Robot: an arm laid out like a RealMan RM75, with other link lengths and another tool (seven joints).
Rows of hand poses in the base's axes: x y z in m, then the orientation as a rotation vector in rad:
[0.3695, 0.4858, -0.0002, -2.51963, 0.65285, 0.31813]
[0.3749, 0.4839, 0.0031, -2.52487, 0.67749, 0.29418]
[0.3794, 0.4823, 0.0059, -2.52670, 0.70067, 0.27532]
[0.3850, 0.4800, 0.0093, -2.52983, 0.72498, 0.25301]
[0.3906, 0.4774, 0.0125, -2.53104, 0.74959, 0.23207]
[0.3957, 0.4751, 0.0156, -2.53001, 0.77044, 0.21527]
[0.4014, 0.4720, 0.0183, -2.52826, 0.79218, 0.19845]
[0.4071, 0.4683, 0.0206, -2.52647, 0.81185, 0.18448]
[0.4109, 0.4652, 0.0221, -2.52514, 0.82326, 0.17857]
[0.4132, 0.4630, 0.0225, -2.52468, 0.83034, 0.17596]
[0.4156, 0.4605, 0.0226, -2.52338, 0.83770, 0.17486]
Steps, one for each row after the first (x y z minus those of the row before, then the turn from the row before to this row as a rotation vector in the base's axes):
[0.0054, -0.0019, 0.0033, -0.01396, -0.01045, -0.01959]
[0.0045, -0.0016, 0.0028, -0.01015, -0.00750, -0.01845]
[0.0056, -0.0023, 0.0034, -0.01232, -0.00937, -0.01941]
[0.0056, -0.0026, 0.0032, -0.01074, -0.00849, -0.01977]
[0.0051, -0.0023, 0.0031, -0.00729, -0.00678, -0.01707]
[0.0057, -0.0031, 0.0027, -0.00709, -0.00662, -0.01780]
[0.0057, -0.0037, 0.0023, -0.00621, -0.00509, -0.01590]
[0.0038, -0.0031, 0.0015, -0.00305, -0.00146, -0.00889]
[0.0023, -0.0022, 0.0004, -0.00207, -0.00010, -0.00522]
[0.0024, -0.0025, 0.0001, -0.00115, 0.00085, -0.00537]

